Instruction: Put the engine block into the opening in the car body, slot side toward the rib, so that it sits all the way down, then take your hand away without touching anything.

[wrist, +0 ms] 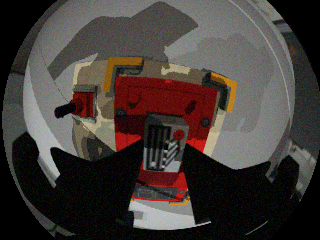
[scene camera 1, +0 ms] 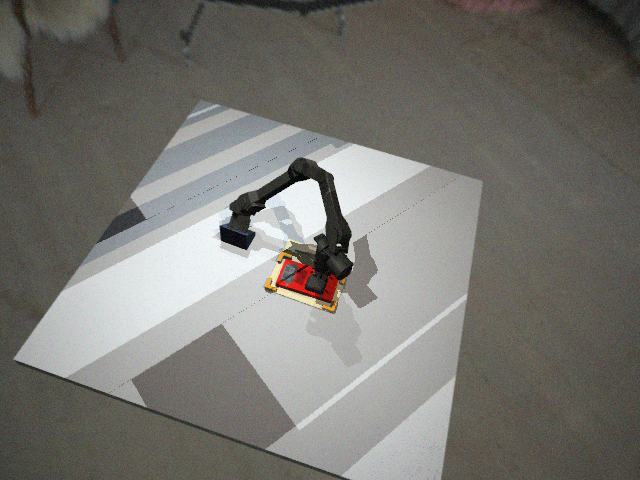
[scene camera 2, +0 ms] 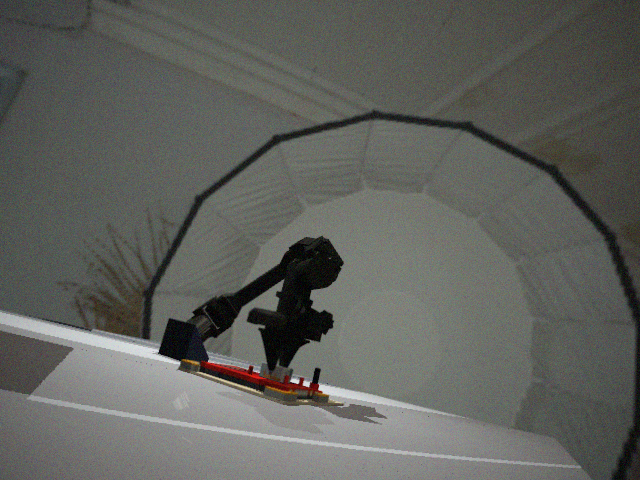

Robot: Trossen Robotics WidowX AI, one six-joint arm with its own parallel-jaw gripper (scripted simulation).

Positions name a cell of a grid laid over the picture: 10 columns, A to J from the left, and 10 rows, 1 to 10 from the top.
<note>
My gripper (scene camera 2: E8) carries a grey ribbed engine block (wrist: F6). Further things: a red car body (scene camera 2: D8).
The red car body is seen too in the wrist view (wrist: E5). My gripper is seen too in the wrist view (wrist: F7).
</note>
